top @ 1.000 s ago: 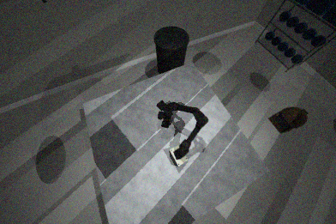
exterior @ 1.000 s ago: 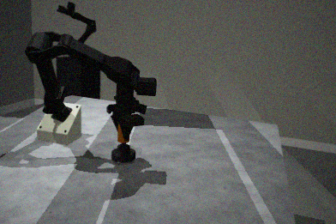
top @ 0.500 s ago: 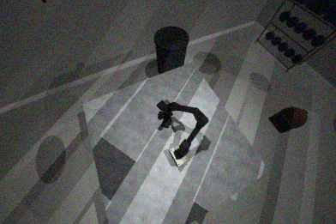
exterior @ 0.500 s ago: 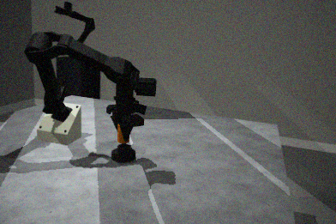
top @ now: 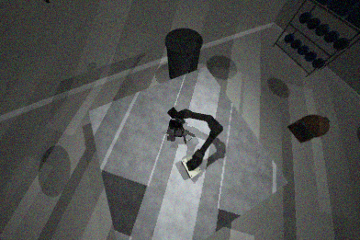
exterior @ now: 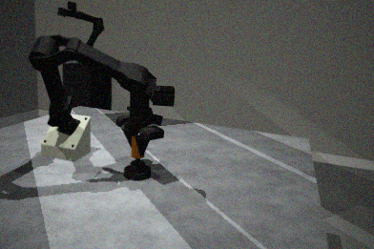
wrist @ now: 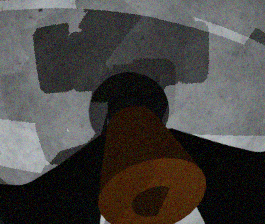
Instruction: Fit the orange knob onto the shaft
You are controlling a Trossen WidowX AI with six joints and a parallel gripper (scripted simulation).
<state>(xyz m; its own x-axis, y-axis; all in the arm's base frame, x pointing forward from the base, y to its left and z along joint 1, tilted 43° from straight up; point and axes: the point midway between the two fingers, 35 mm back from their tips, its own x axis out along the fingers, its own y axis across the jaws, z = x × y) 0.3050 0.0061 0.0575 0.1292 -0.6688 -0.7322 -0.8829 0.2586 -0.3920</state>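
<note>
Right now the orange knob is 20 mm above my gripper tip. Round my gripper tip: round pedestal 40 mm below.
</note>
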